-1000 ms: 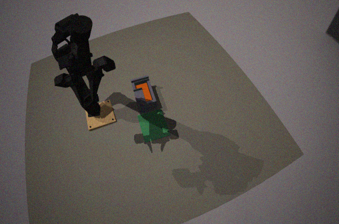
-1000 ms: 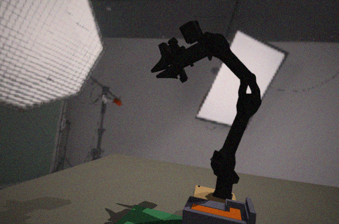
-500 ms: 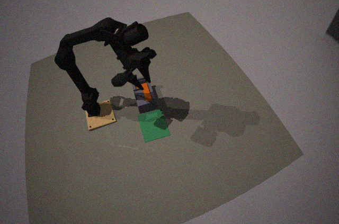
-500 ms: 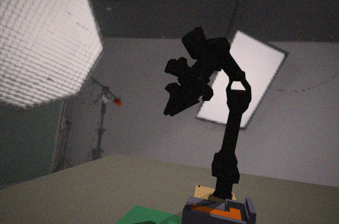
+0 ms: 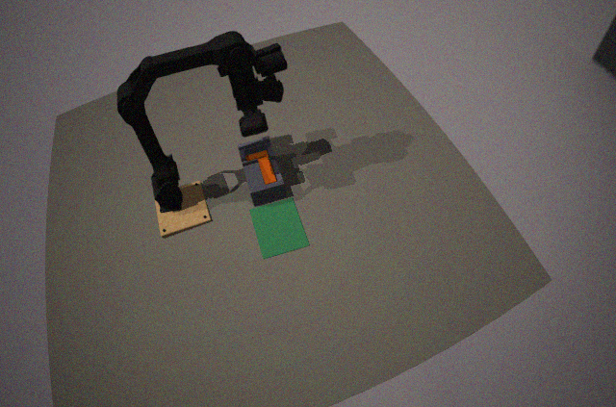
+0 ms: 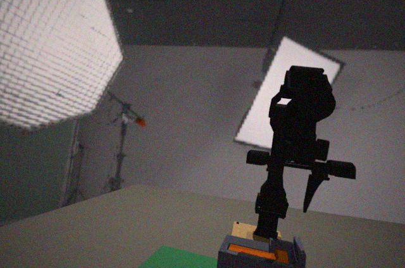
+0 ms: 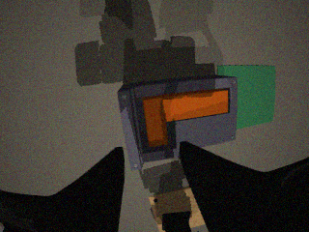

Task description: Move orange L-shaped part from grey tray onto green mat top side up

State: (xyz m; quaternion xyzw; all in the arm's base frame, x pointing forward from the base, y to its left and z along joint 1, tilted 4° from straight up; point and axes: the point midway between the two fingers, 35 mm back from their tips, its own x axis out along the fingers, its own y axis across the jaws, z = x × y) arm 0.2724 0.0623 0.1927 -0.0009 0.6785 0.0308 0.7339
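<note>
Right now the orange L-shaped part is 10 cm below my gripper tip, 4 cm to the right of it and 1 cm behind it. The rest, counted from my gripper tip: green mat: 21 cm to the right, 17 cm below, 1 cm ahead.
</note>
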